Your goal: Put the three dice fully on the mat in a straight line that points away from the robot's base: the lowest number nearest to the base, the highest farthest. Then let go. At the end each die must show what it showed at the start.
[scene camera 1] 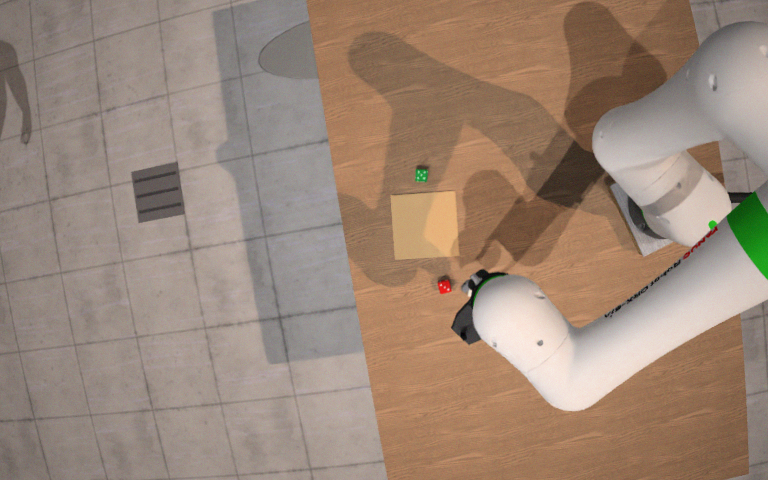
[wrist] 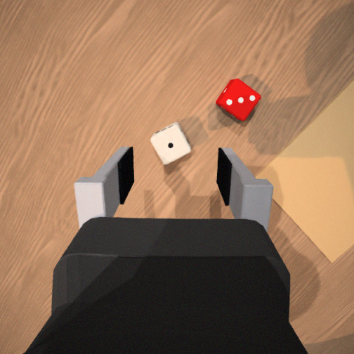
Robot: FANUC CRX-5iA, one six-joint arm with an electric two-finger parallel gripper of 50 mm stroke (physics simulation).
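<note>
The green die (scene camera 1: 421, 174) shows five and lies on the table just off the mat (scene camera 1: 412, 226) (wrist: 320, 200), on the upper side in the scene view. The red die (scene camera 1: 444, 286) (wrist: 239, 100) shows three and lies off the mat's lower side. A white die (wrist: 171, 144) shows one in the wrist view and lies on the table near the red die; in the scene view it is largely hidden by the gripper. My gripper (scene camera 1: 474, 283) (wrist: 175, 164) is open and empty, above the table. The white die appears slightly ahead of the fingertips, left of their midline, in the wrist view.
The wooden table (scene camera 1: 481, 430) ends at a left edge, with tiled floor (scene camera 1: 169, 316) beyond. The white arm (scene camera 1: 651, 322) reaches in from the right. A grey plate (scene camera 1: 645, 243) lies under part of the arm. Arm shadows cross the mat and table.
</note>
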